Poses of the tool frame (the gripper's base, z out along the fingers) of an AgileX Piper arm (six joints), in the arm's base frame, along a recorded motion.
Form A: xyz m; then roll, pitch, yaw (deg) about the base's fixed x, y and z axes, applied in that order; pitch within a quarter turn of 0, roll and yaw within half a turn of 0.
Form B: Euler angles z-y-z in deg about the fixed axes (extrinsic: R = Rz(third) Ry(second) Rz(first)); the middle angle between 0 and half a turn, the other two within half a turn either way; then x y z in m. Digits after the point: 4 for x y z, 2 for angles.
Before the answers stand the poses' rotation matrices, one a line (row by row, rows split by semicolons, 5 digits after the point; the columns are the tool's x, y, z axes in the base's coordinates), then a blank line. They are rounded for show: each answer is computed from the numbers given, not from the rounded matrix.
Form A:
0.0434 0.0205 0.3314 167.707 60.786 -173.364
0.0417 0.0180 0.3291 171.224 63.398 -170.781
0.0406 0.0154 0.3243 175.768 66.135 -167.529
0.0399 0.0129 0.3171 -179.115 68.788 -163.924
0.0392 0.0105 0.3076 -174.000 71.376 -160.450
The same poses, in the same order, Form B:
-0.48480 -0.29750 0.82247; -0.05640 0.94905 0.31003; -0.87280 0.10392 -0.47688
-0.44201 -0.29299 0.84781; -0.07174 0.95367 0.29217; -0.89414 0.06832 -0.44255
-0.39504 -0.28125 0.87455; -0.08737 0.95917 0.26900; -0.91450 0.02986 -0.40348
-0.34767 -0.26304 0.89996; -0.10019 0.96477 0.24328; -0.93225 -0.00559 -0.36178
-0.30095 -0.23945 0.92309; -0.10687 0.97033 0.21687; -0.94763 -0.03338 -0.31761

6.79 118.48 20.65 0.0434 0.0205 0.3314
4.37 116.27 19.01 0.0417 0.0180 0.3291
1.87 113.80 17.10 0.0406 0.0154 0.3243
-0.34 111.21 15.13 0.0399 0.0129 0.3171
-2.02 108.52 13.22 0.0392 0.0105 0.3076

